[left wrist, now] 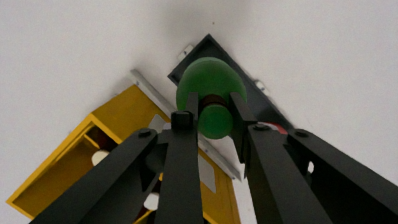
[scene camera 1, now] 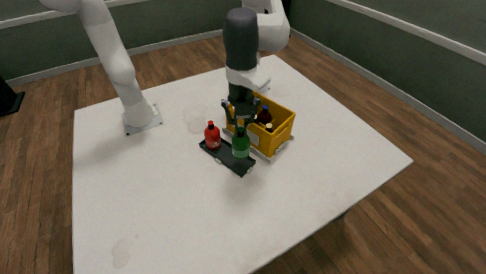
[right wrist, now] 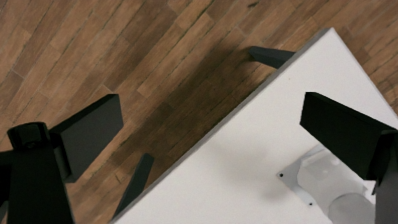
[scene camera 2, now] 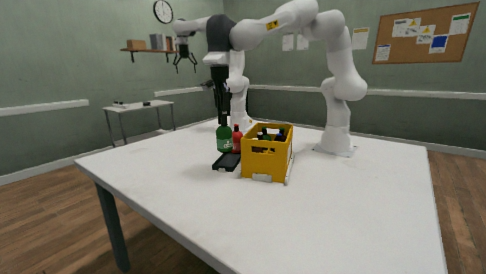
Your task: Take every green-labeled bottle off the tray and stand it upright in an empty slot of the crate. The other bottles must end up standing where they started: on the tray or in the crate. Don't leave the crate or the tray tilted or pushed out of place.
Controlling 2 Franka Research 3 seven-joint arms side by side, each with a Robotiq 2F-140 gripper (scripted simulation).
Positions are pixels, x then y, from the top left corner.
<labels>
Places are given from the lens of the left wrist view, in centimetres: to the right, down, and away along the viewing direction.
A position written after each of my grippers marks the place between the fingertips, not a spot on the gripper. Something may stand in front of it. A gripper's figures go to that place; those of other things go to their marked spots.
my left gripper (left wrist: 213, 107): 1, 0, 17
green bottle (left wrist: 213, 79): 1, -3, 18
tray (left wrist: 263, 109): 12, 0, 39
The marked spots on the green bottle and the tray are 24 cm apart.
</labels>
